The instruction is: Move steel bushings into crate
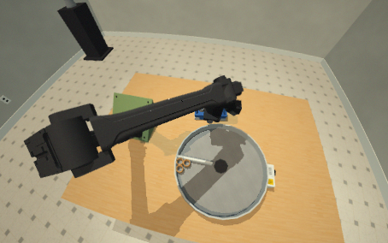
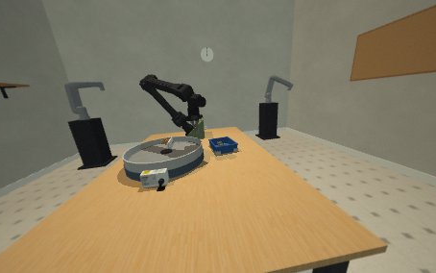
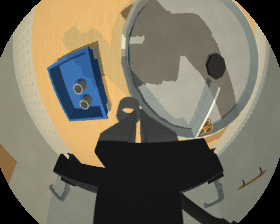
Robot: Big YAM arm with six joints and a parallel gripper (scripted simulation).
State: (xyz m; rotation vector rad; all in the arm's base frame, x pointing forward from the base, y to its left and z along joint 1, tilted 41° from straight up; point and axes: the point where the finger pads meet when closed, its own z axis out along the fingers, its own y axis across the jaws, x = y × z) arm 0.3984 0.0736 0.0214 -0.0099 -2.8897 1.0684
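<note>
Right now the blue crate is 17 cm to the left of my hand and 12 cm below it. From my hand the other things lie so: grey turntable: 8 cm ahead, 18 cm to the right, 9 cm below.
</note>
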